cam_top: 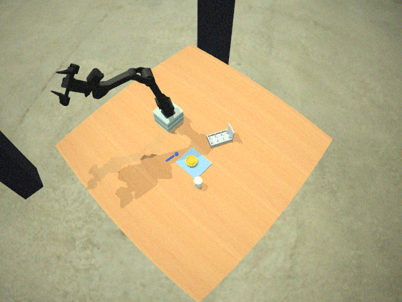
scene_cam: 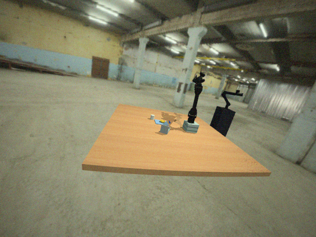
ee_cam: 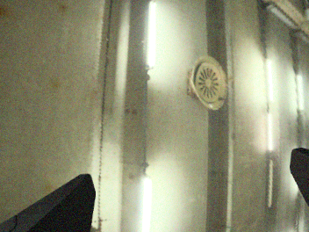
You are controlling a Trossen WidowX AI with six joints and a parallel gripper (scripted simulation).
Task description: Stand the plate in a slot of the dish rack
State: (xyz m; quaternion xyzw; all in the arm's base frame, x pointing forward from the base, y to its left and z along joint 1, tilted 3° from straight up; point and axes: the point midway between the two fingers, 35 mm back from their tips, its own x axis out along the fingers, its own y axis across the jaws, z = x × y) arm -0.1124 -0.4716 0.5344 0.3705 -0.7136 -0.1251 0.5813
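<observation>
My gripper tip is 380 mm short of the yellow plate, 440 mm to the right of it and 640 mm above it. From my gripper tip the other things lie so: grey dish rack: 360 mm ahead, 660 mm to the left, 630 mm below; then blue spoon: 290 mm ahead, 390 mm to the left, 650 mm below; then white cup: 510 mm ahead, 390 mm to the left, 630 mm below.
</observation>
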